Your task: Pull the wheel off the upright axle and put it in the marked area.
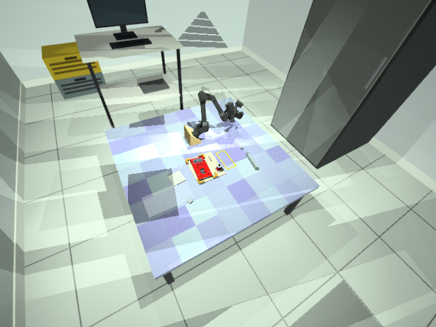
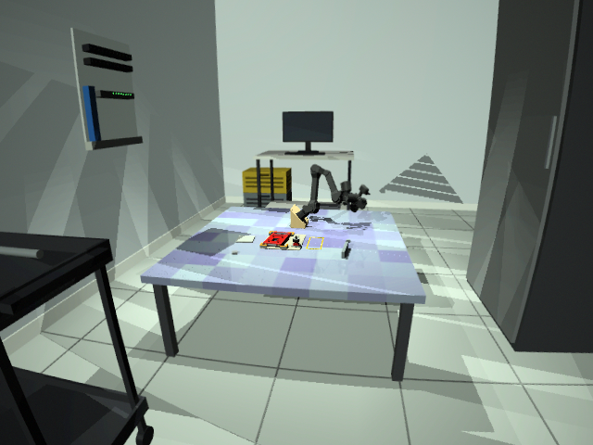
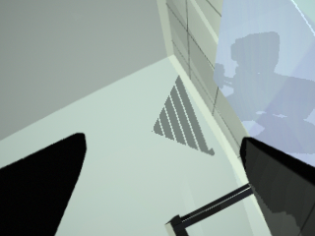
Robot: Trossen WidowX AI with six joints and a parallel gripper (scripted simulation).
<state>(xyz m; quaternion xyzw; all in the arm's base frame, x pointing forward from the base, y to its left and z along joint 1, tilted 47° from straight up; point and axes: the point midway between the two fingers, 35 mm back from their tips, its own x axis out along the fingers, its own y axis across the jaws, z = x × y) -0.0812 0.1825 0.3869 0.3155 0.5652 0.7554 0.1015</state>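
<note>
My gripper tip is now 500 mm short of the dark bar, 170 mm above it and 70 mm to the left of it. The rest, counted from my gripper tip: white square 680 mm to the right, 450 mm ahead, 180 mm below; small grey cube 660 mm ahead, 650 mm to the right, 180 mm below.
</note>
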